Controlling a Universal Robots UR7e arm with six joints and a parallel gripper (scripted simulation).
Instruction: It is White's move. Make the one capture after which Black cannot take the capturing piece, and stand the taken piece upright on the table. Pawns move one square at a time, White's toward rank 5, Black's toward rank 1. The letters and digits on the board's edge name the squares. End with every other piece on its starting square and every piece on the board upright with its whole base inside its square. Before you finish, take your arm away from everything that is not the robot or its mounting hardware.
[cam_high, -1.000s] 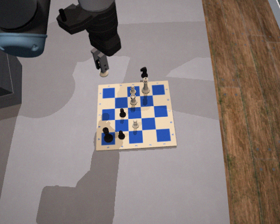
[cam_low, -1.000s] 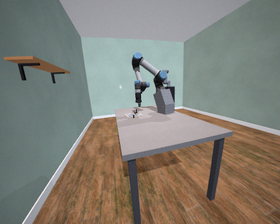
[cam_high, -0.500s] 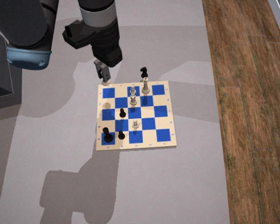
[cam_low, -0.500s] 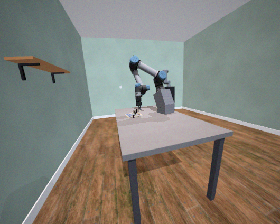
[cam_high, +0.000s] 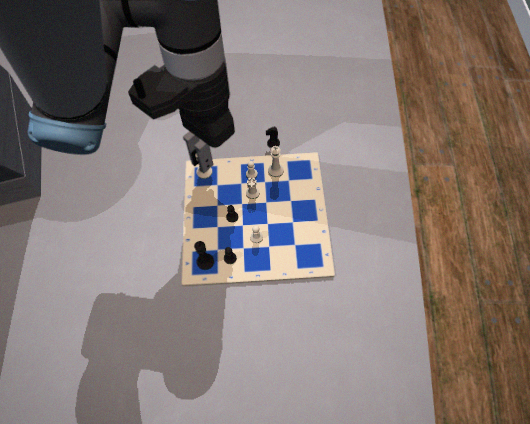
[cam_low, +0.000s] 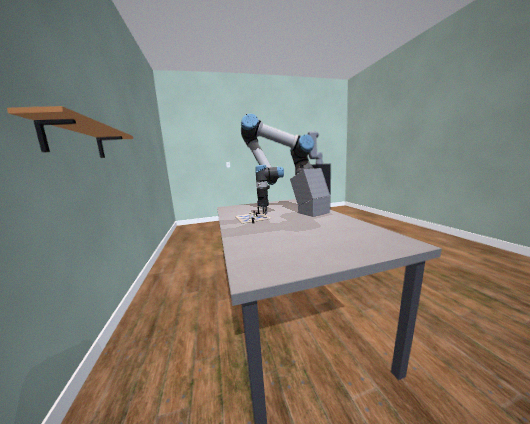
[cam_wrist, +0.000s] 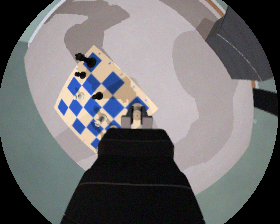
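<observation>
The white king is 11 cm ahead of my hand and 2 cm below it. From my hand the other things lie so: rook 1 cm below; then chessboard 7 cm ahead, 8 cm to the right, 5 cm below; then black knight 12 cm ahead, 6 cm to the left, 4 cm below.
</observation>
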